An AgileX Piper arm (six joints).
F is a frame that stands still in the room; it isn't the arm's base.
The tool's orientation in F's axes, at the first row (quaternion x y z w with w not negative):
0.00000, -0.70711, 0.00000, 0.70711
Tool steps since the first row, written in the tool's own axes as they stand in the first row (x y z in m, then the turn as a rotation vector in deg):
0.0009, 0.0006, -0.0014, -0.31, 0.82, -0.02
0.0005, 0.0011, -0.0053, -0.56, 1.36, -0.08
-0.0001, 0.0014, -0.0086, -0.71, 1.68, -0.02
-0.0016, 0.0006, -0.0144, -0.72, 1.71, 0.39
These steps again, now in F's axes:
0.0014, 0.0006, 0.0009, 0.02, 0.82, -0.31
0.0053, 0.0011, 0.0005, 0.08, 1.36, -0.56
0.0086, 0.0014, -0.0001, 0.02, 1.68, -0.71
0.0144, 0.0006, -0.0016, -0.39, 1.71, -0.72

